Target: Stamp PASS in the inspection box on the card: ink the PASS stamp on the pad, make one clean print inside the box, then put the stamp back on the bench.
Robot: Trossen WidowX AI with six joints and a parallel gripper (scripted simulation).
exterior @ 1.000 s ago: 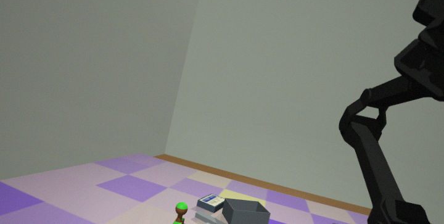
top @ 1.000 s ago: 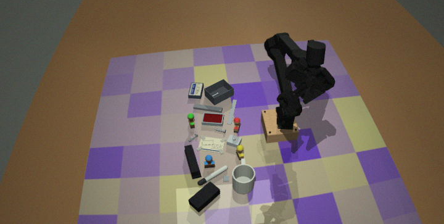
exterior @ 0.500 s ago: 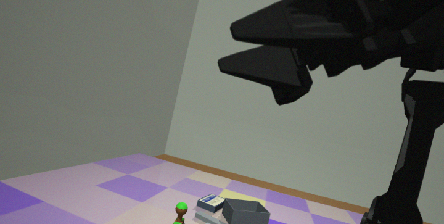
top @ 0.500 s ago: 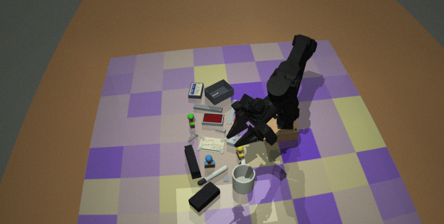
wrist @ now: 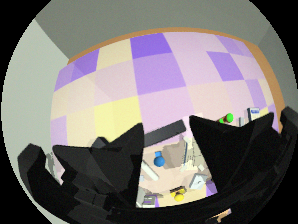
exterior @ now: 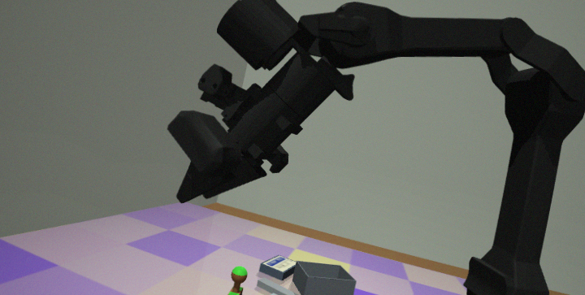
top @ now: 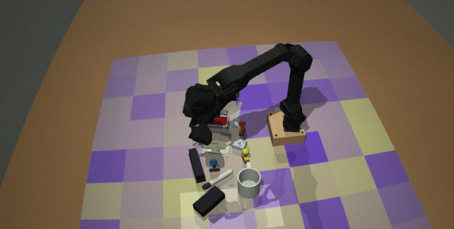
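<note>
Right now the green-knobbed stamp is 200 mm to the right of my gripper tip, 190 mm below it and 30 mm ahead of it. Also, from my gripper tip: long black bar 190 mm below; blue-knobbed stamp 190 mm below, 70 mm behind, 10 mm to the left; marker 200 mm below, 80 mm behind, 70 mm to the left.
</note>
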